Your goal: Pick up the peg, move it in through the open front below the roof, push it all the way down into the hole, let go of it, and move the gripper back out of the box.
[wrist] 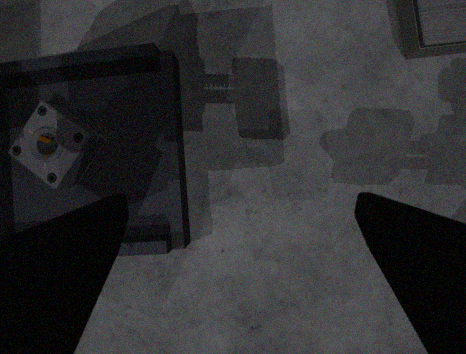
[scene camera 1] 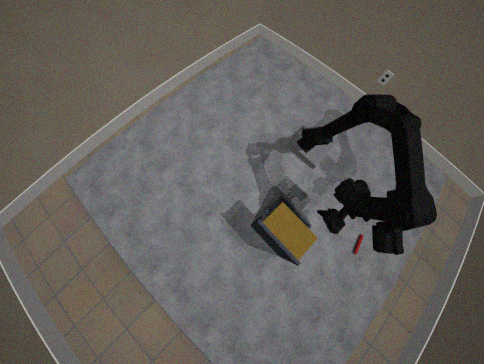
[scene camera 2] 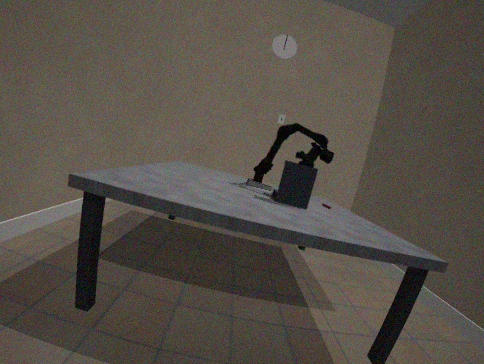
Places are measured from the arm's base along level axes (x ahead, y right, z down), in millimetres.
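Pixels of known places: gripper, fingertip midpoint: (wrist: pixel 243 204) (scene camera 1: pixel 326 203); arm's base at its link origin: (scene camera 1: pixel 306 143) (scene camera 2: pixel 257 181).
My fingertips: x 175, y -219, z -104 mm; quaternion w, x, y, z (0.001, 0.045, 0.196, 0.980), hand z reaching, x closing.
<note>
Ahead of a thing's pixels: the offset from my fingertips to its top centre. "spot": to the spot under its first point. Level surfaces: height alone.
The red peg {dx -62, dy -233, dz +124 mm} (scene camera 1: pixel 358 244) (scene camera 2: pixel 326 206) lies flat on the table, apart from the box; it does not show in the wrist view. The dark box {dx +140, dy +27, dz -65 mm} (scene camera 1: pixel 277 242) (scene camera 2: pixel 297 185) stands upright and has a yellow roof {spot: dx +173, dy +24, dz -64 mm} (scene camera 1: pixel 290 230). In the wrist view the box (wrist: pixel 184 175) is at the left, and a pale square plate {dx +156, dy +36, dz +97 mm} (wrist: pixel 35 162) with a round hole shows inside it, something orange in the hole. My gripper (scene camera 1: pixel 330 204) (scene camera 2: pixel 301 160) (wrist: pixel 243 204) is open and empty, above the table beside the box. The box partly hides it in scene camera 2.
The grey table {dz +138 mm} (scene camera 1: pixel 165 175) (scene camera 2: pixel 175 182) carries everything. My black arm (scene camera 1: pixel 410 170) (scene camera 2: pixel 272 150) arches over it beside the box. A framed flat piece (wrist: pixel 410 50) shows at the top right of the wrist view. Arm shadows fall on the table and in the box.
</note>
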